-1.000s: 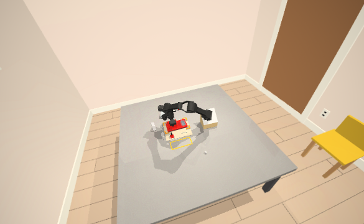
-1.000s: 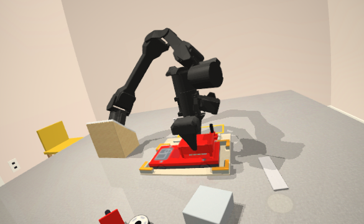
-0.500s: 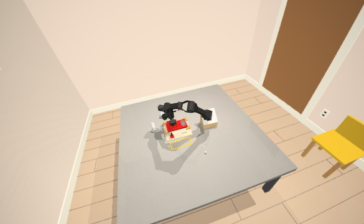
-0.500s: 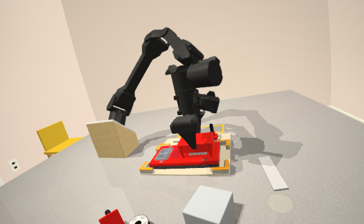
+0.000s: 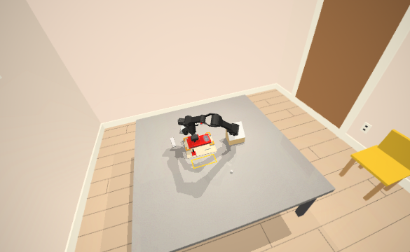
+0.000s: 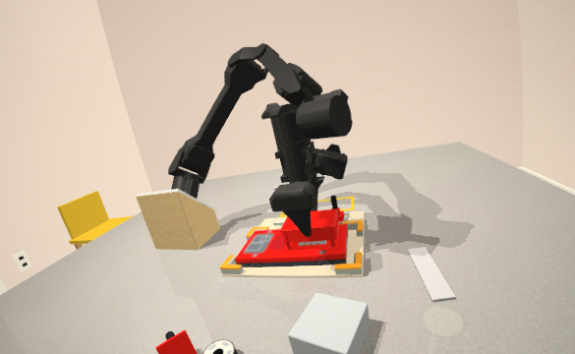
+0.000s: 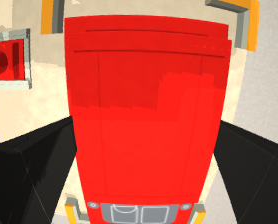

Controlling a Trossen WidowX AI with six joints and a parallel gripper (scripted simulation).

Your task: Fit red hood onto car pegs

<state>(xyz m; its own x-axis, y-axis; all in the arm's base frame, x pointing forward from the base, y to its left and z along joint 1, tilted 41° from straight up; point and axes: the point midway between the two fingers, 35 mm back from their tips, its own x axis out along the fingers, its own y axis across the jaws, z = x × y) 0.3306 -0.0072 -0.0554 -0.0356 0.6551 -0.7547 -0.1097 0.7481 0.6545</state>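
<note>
Right now the red hood is right at my gripper tip. Round my gripper tip: wheel 50 mm behind, 250 mm to the right, 40 mm below; then grey engine block 30 mm below.
</note>
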